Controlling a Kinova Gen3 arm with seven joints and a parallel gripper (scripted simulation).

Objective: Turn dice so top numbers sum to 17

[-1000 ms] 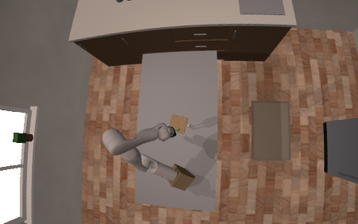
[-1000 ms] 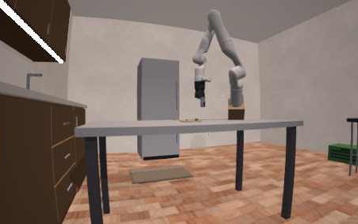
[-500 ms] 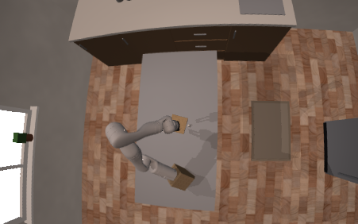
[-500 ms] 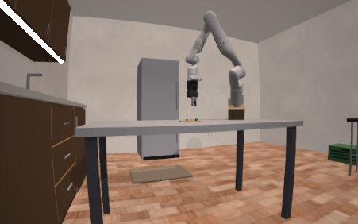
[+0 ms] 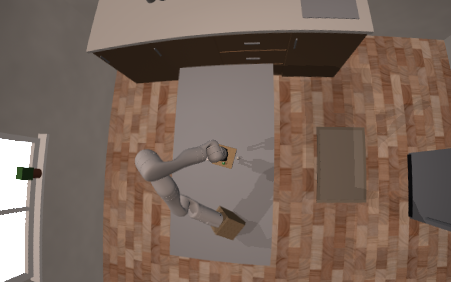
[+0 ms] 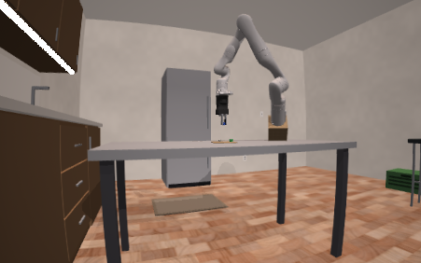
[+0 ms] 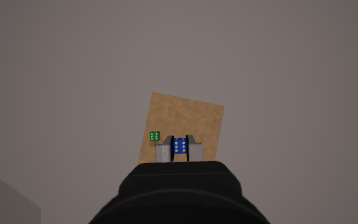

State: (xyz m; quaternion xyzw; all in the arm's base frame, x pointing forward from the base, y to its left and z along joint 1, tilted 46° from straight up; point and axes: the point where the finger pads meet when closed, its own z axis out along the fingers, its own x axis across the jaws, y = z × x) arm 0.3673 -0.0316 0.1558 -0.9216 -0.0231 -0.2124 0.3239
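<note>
My gripper is now 120 mm above the tan mat. Also, from my hand: white die 120 mm below, 90 mm to the right, 10 mm ahead; then blue die 10 mm below; then green die 110 mm below, 50 mm behind, 10 mm to the right.
</note>
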